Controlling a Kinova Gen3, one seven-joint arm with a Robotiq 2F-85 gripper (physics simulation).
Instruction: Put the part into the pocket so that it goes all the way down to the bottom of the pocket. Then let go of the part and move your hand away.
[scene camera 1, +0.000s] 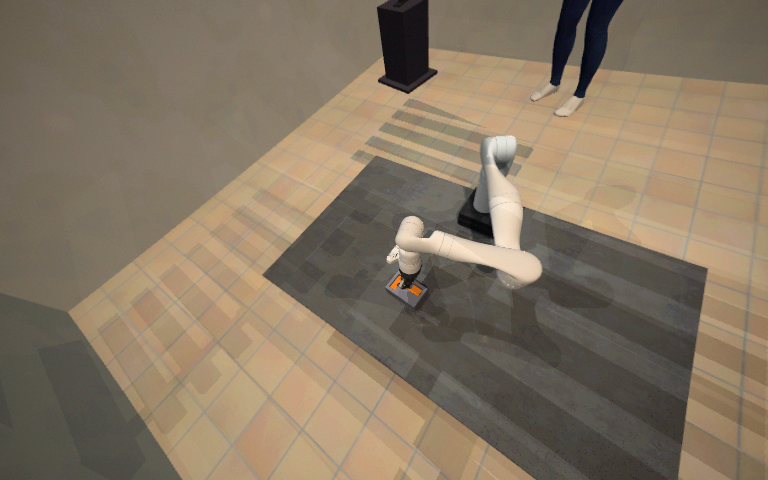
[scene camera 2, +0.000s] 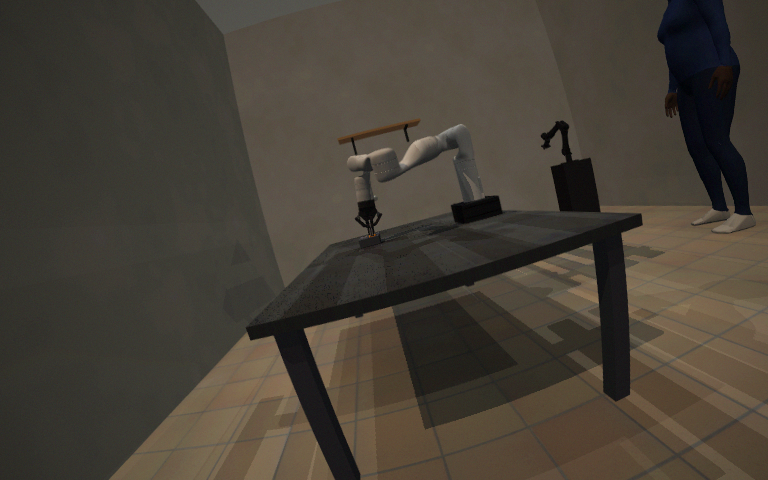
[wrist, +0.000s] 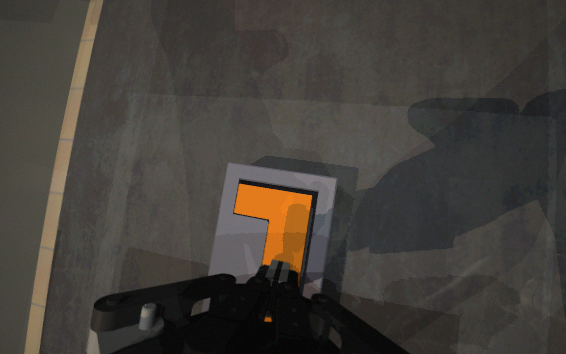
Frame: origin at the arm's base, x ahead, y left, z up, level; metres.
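Where they show: gripper, fingertip midpoint: (scene camera 1: 409, 286) (scene camera 2: 371, 235) (wrist: 279, 273); arm's base, origin of the base link: (scene camera 1: 484, 204) (scene camera 2: 473, 200).
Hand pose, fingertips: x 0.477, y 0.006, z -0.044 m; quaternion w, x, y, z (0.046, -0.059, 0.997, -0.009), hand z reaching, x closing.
Each offset is from my fingertips to the centre of the thing. "*": to the spot under its first point. Level surfaces: height alone.
The orange L-shaped part @[0.015 m ahead, 0.006 m right, 0.015 m down] (scene camera 1: 416, 290) (wrist: 275, 197) lies in the matching pocket @[* 0.012 m back, 0.047 m right, 0.030 m down] (wrist: 312, 215) of the grey block @[0.013 m ahead, 0.007 m right, 0.017 m down] (scene camera 1: 400, 296) (scene camera 2: 369, 242) (wrist: 235, 245). In the wrist view it looks flat and lined up with the pocket, with narrow dark gaps along its top and right sides. Its top looks close to the rim; I cannot tell whether its underside touches the pocket floor. My gripper (scene camera 1: 405, 285) (scene camera 2: 370, 233) (wrist: 279, 273) points down, shut with nothing between its fingers. The fingertips are over the long leg of the part, at or very near its top, and hide its lower end.
The block stands on the dark table @[0.035 m down] (scene camera 1: 566, 339) (scene camera 2: 453, 260). The arm's black base (scene camera 1: 475, 217) (scene camera 2: 476, 209) is farther back. A black pedestal (scene camera 1: 403, 45) (scene camera 2: 576, 186) and a standing person (scene camera 1: 594, 45) (scene camera 2: 707, 101) are beyond the table.
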